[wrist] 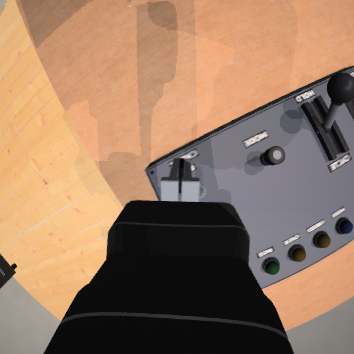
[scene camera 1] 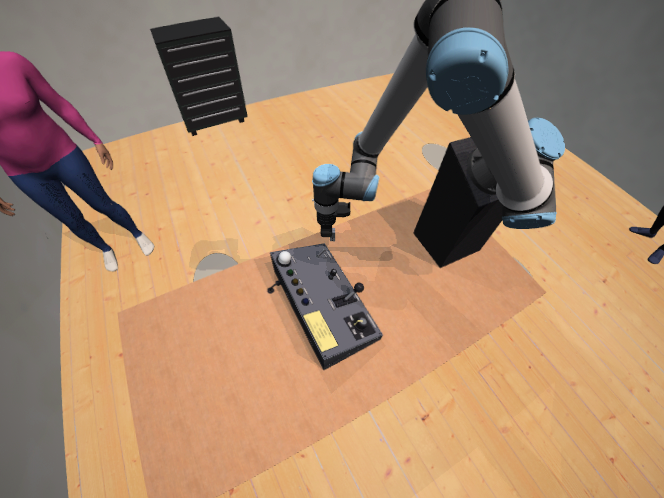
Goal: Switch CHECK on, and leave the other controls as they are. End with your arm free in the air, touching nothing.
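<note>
The dark grey control console (scene camera 1: 316, 266) (wrist: 235, 200) lies on the brown mat. My gripper (scene camera 1: 328, 236) (wrist: 181, 168) is shut and empty, with its fingertips over the console's CHECK corner in the wrist view. The CHECK label (wrist: 189, 156) is partly covered by the fingers. A small ring of the CHECK switch (wrist: 202, 191) shows beside the fingers; its lever is hidden, so its position cannot be told. Whether the fingertips touch the switch cannot be told. The MODE knob (scene camera 1: 333, 273) (wrist: 275, 155) and the ball-topped lever (scene camera 1: 358, 287) (wrist: 341, 88) stand farther along the console.
The console also bears a white dome (scene camera 1: 284, 257), a green button (scene camera 1: 290, 272) (wrist: 271, 266), a rotary selector (scene camera 1: 360, 322) and a yellow note (scene camera 1: 320, 330). A black pedestal (scene camera 1: 455, 214) carries the arm. A person in pink (scene camera 1: 37, 117) stands left, near a black drawer cabinet (scene camera 1: 203, 80).
</note>
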